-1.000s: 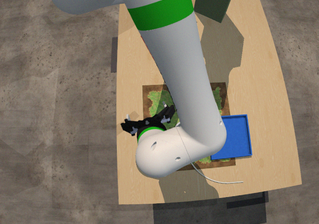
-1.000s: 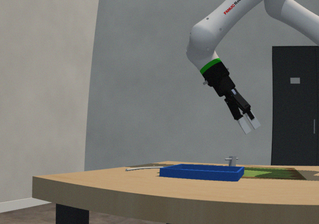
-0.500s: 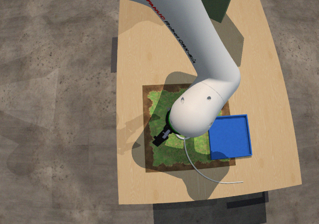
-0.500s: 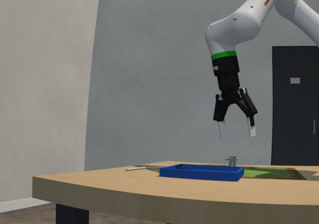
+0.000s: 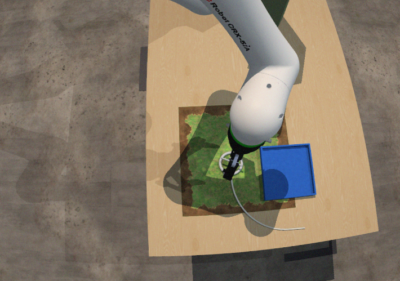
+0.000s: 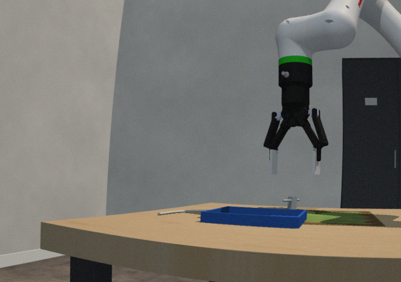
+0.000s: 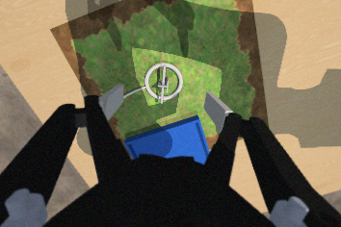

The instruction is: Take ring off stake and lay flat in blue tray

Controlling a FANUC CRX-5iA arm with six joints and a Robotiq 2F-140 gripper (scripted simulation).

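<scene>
The green mat is 130 mm below my hand, 30 mm to the left of it and 10 mm behind it. Round my hand: grey stake: 100 mm below; then blue tray: 170 mm to the left, 130 mm ahead, 110 mm below; then ring: 120 mm below.
</scene>
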